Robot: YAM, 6 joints.
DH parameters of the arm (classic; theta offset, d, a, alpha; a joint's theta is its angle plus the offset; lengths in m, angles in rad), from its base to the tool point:
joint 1: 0 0.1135 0.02 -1.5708
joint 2: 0 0 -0.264 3.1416
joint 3: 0.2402 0 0.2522 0
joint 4: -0.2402 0 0.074 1.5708
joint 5: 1.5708 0 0 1.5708
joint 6: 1.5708 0.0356 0 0
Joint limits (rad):
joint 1: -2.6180..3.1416
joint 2: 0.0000..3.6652
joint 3: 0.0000..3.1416
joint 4: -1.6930..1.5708
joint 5: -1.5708..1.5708
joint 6: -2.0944..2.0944
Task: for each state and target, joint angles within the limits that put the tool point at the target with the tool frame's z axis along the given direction. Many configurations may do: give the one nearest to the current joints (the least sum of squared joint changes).
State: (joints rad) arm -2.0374 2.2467 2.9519 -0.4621 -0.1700 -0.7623
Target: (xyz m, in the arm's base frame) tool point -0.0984 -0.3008 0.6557 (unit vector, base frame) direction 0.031 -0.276 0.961
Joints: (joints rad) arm -1.9003 2.2392 3.1394 0.4149 -0.1189 -0.7623
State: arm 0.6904 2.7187 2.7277 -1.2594 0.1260 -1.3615
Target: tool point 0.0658 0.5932 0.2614 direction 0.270 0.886 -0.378
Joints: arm 1.4711 2.8781 3.1385 -0.6546 0.1814 -1.3615
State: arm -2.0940 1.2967 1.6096 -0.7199 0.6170 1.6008
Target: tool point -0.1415 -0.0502 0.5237 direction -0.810 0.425 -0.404
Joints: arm -2.6161 1.2896 2.0947 -1.4971 0.8851 1.6008
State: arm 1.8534 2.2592 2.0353 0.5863 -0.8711 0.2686
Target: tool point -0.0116 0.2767 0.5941 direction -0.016 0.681 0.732
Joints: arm 1.6145 1.4613 1.7998 0.4829 0.0137 0.2686
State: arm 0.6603 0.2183 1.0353 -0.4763 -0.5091 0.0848
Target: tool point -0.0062 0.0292 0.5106 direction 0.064 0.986 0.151
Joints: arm 0.6092 0.6032 1.4595 -0.6162 -0.8825 0.0848
